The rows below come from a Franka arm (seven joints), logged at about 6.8 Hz.
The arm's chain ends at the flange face. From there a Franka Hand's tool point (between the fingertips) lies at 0.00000 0.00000 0.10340 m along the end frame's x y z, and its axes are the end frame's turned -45 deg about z.
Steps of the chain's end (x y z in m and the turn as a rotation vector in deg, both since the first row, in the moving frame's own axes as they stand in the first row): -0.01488, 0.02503, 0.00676, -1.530, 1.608, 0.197; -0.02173, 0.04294, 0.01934, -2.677, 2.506, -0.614; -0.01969, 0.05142, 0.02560, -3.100, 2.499, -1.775; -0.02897, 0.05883, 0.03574, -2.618, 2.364, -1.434; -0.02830, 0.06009, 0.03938, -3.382, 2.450, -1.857; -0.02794, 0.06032, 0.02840, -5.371, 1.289, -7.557
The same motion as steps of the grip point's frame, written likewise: -0.02813, 0.01118, 0.00668, -2.219, 0.055, 0.197; -0.04591, 0.02161, 0.01913, -3.665, -0.121, -0.614; -0.05094, 0.02959, 0.02535, -3.959, -0.425, -1.775; -0.06233, 0.02747, 0.03554, -3.523, -0.180, -1.434; -0.06357, 0.02993, 0.03911, -4.124, -0.659, -1.857; -0.06704, 0.03170, 0.02792, -4.709, -2.886, -7.557
